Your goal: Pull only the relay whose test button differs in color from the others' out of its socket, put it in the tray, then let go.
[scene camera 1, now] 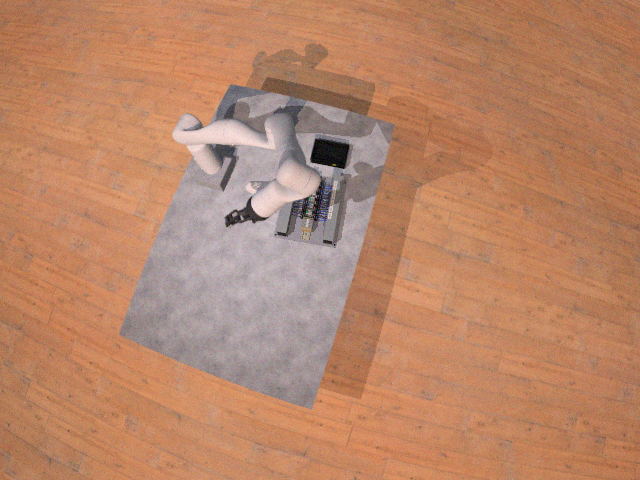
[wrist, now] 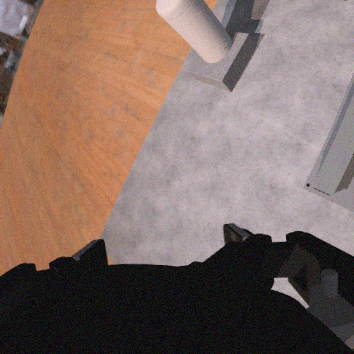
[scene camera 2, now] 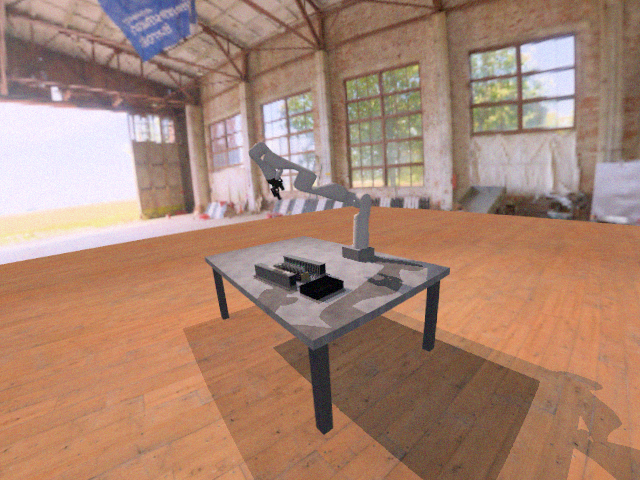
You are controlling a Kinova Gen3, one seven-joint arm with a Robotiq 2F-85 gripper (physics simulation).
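Observation:
My gripper is open and empty, high above the table and to the left of the relay panel in scene camera 1. The relay row stands among blue and black wires between two grey ducts. The arm covers its upper part in that view. The relays are too small to tell their test buttons' colors apart. The black tray lies beyond the panel's upper end in scene camera 1. The relays and the tray do not show in the wrist view.
The panel's long grey ducts rise on both sides of the relays. One panel corner shows at the wrist view's right edge. The arm's base block stands at the edge of the grey table.

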